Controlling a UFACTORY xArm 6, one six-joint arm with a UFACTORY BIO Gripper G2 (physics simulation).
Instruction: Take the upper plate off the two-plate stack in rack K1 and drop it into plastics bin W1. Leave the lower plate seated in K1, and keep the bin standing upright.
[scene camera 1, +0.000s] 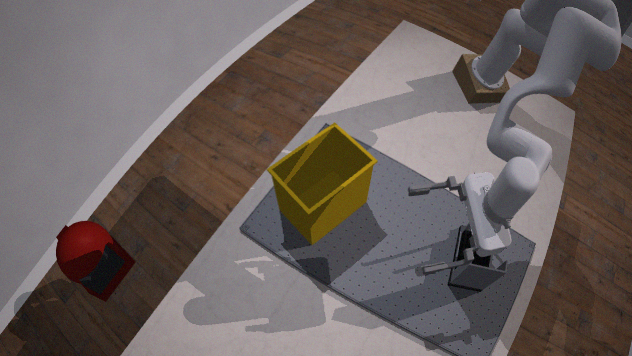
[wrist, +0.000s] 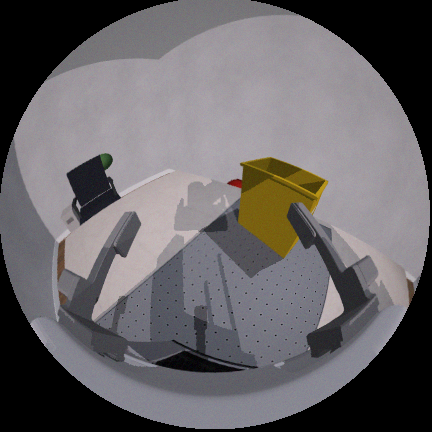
Note:
I see my gripper (scene camera 1: 416, 230) and a yellow bin W1 (scene camera 1: 318, 185).
The yellow bin W1 also shows in the wrist view (wrist: 269, 185). My gripper also shows in the wrist view (wrist: 212, 212).

